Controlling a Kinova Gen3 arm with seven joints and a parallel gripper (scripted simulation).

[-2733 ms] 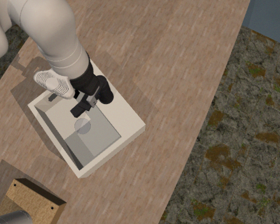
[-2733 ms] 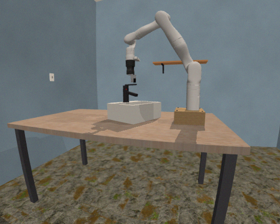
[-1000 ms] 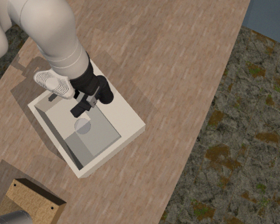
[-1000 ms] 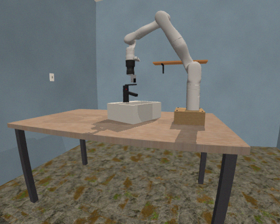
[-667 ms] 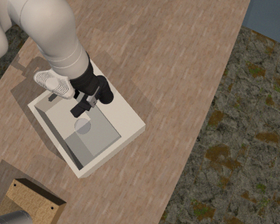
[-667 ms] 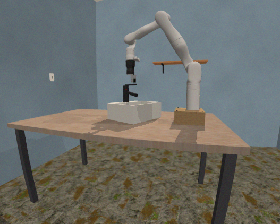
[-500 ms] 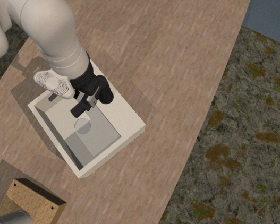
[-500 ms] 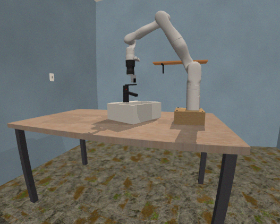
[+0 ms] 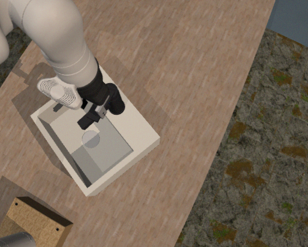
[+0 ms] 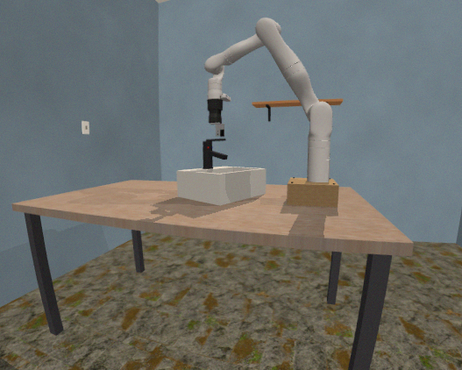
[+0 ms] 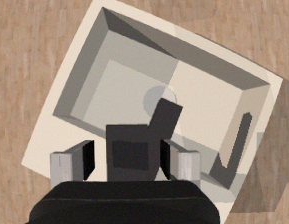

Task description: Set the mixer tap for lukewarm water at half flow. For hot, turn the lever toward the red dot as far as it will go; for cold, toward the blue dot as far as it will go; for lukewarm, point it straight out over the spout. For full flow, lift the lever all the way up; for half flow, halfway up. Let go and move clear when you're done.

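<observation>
My gripper is now 2 cm short of the lever and 4 cm above it. The rest, counted from my hand: white sink basin 4 cm behind, 4 cm to the left, 27 cm below; black mixer tap 5 cm ahead, 1 cm to the left, 8 cm below.
</observation>
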